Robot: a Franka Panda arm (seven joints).
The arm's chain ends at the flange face. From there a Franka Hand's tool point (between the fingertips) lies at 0.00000 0.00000 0.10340 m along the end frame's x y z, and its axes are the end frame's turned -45 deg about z.
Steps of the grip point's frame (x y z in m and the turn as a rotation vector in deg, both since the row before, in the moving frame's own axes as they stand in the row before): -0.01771, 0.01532, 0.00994, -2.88, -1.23, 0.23; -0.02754, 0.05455, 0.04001, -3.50, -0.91, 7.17; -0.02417, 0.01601, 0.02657, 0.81, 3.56, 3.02; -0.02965, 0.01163, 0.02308, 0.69, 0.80, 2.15; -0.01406, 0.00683, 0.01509, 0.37, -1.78, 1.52; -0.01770, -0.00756, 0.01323, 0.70, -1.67, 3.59; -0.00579, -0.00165, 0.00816, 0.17, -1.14, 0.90; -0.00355, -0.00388, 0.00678, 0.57, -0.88, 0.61; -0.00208, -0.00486, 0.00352, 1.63, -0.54, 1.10; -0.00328, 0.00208, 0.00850, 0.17, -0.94, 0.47
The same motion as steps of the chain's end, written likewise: -0.00378, 0.01811, 0.01009, -2.91, 1.17, 0.23; 0.01616, 0.05223, 0.04022, -3.12, 1.83, 7.17; -0.00942, 0.03389, 0.02678, 3.09, 1.94, 3.02; -0.01292, 0.03109, 0.02310, 1.05, 0.08, 2.15; -0.00235, 0.01301, 0.01514, -1.00, -1.52, 1.52; -0.01480, 0.00603, 0.01328, -0.69, -1.68, 3.59; -0.00358, 0.00170, 0.00818, -0.69, -0.93, 0.90; -0.00340, -0.00062, 0.00680, -0.22, -1.03, 0.61; -0.00215, -0.00055, 0.00357, 0.77, -1.53, 1.10; 0.00057, 0.00281, 0.00851, -0.54, -0.78, 0.47
